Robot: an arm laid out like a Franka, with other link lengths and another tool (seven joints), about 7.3 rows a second.
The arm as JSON. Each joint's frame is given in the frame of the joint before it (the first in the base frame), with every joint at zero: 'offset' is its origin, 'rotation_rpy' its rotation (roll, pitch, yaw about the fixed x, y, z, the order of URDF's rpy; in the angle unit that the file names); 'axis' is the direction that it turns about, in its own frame. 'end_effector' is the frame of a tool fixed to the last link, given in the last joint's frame.
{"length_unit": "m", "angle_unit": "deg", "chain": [
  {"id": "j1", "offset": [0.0, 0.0, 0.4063], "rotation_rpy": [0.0, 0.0, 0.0], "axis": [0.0, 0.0, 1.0]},
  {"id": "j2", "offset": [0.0, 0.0, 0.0], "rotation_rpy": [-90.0, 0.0, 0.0], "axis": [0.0, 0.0, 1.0]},
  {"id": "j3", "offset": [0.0, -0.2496, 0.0], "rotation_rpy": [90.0, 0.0, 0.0], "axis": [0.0, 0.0, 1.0]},
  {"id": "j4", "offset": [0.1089, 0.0, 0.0], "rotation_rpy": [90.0, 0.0, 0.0], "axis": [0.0, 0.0, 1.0]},
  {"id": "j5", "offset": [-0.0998, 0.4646, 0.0], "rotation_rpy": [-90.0, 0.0, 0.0], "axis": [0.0, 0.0, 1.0]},
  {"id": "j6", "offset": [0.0, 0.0, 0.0], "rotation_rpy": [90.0, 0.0, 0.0], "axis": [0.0, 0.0, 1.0]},
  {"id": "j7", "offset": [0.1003, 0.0, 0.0], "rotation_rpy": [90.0, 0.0, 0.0], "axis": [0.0, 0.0, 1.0]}
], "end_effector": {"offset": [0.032, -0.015, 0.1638], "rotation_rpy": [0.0, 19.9, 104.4]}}
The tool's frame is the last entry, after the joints.
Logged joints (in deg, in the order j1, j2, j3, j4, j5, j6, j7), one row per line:
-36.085 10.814 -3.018 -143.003 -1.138 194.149 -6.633
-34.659 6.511 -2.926 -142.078 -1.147 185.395 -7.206
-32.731 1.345 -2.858 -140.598 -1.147 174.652 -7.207
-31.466 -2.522 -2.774 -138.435 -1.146 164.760 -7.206
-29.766 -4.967 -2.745 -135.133 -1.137 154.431 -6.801
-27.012 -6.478 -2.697 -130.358 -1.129 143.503 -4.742
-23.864 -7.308 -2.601 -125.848 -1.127 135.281 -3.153
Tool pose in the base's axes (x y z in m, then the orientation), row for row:
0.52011 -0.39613 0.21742 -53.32 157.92 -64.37
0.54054 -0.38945 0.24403 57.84 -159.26 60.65
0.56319 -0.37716 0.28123 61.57 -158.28 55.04
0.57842 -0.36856 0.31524 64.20 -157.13 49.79
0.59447 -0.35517 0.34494 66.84 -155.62 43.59
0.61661 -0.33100 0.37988 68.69 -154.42 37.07
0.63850 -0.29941 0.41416 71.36 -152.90 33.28
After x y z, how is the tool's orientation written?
As a rotation vector, in degrees.
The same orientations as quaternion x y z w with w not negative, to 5 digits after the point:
-0.29840 0.88377 -0.36024 0.01155
0.32139 -0.88495 0.33701 0.00030
0.34484 -0.88650 0.30827 0.01283
0.36280 -0.88796 0.28137 0.02713
0.38181 -0.88895 0.24900 0.04461
0.39626 -0.89081 0.21385 0.06082
0.41391 -0.88687 0.19303 0.06990

